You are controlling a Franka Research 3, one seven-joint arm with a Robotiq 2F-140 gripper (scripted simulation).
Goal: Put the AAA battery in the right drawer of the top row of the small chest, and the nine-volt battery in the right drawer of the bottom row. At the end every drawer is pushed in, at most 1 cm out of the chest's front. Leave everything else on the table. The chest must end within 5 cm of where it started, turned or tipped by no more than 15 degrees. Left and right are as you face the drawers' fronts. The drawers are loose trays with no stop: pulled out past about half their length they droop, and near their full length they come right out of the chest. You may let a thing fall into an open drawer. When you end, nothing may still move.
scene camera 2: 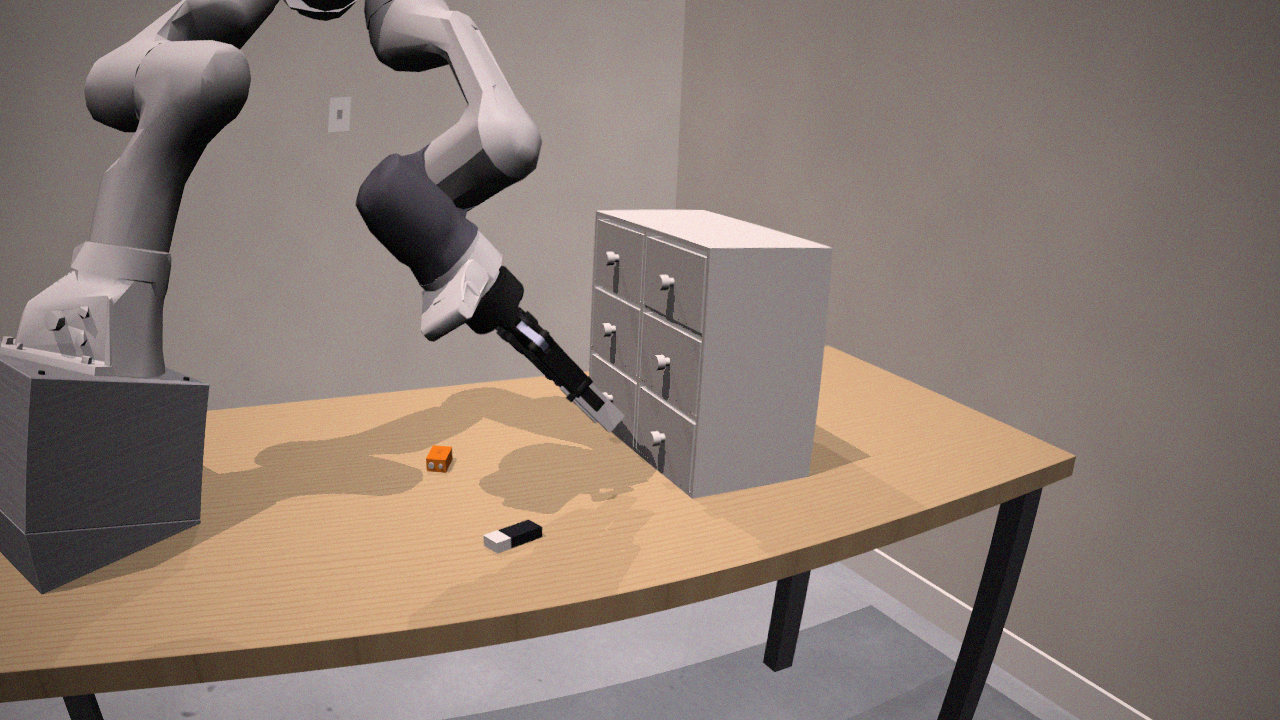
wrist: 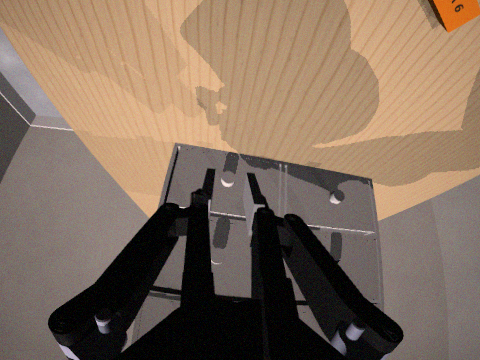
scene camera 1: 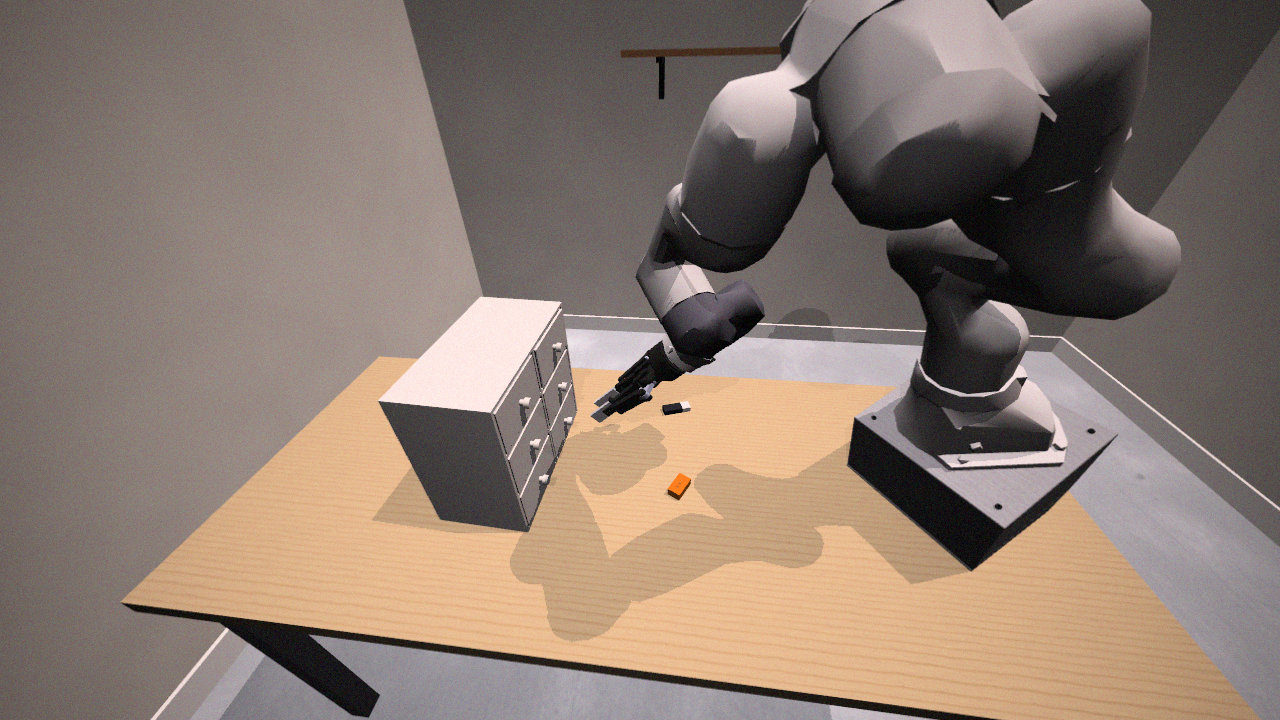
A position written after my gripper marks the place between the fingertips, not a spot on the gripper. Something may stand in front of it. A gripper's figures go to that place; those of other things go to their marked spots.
Labels:
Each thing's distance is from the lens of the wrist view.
my gripper (wrist: pixel 229 183): 22 cm
drawer (wrist: pixel 191 165): 31 cm
drawer (wrist: pixel 155 309): 28 cm
drawer (wrist: pixel 230 247): 28 cm
drawer (wrist: pixel 361 266): 36 cm

